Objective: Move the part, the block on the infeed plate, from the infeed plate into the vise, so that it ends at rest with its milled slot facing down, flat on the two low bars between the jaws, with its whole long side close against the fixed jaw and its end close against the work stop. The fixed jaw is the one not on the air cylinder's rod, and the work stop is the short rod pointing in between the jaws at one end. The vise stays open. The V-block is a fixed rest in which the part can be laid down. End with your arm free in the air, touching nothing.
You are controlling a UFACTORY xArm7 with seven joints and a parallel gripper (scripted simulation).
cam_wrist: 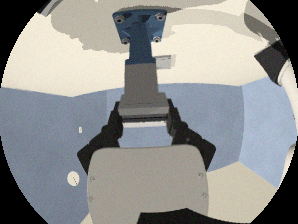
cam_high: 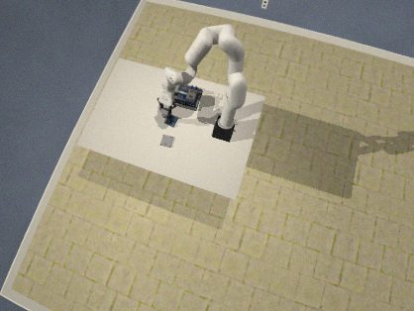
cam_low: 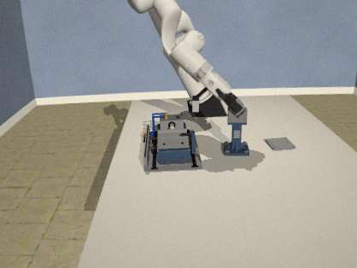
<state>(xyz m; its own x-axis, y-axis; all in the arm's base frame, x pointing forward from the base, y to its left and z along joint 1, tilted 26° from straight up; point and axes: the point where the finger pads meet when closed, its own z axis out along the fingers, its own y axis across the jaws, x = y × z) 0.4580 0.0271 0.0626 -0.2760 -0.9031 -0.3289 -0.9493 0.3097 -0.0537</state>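
The V-block post is 12 cm below my hand and 1 cm to the left of it. Round my hand: part: right at my hand; then air cylinder: 20 cm to the right, 15 cm behind, 10 cm below; then infeed plate: 19 cm to the left, 17 cm below, 1 cm ahead.
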